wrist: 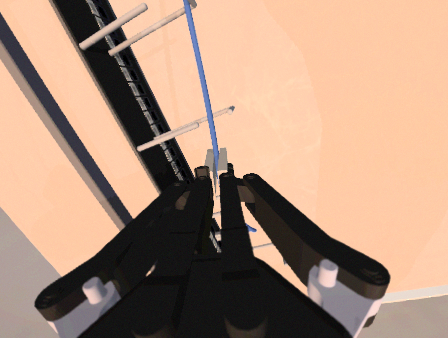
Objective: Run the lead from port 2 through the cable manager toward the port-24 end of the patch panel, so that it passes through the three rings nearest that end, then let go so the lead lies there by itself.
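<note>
My gripper (218,159) is shut on the blue lead, at the middle of the wrist view. The blue lead (205,90) runs nearly straight from the top edge down to the fingertips. The black patch panel (120,95) with its row of ports slants down at the left. A pale upper ring (112,26) stands out from it; the lead passes close to its outer corner. Another pale ring (170,136) stands nearer the fingertips, and the lead crosses its outer part. Whether the lead is inside either ring is unclear. Further rings are mostly hidden behind the fingers.
A dark rail (55,110) with a grey edge runs beside the panel at the far left. A short blue piece (251,228) and thin pale bars show between and beside the gripper's links. The peach table top (375,125) extends to the right, with its edge at the lower right.
</note>
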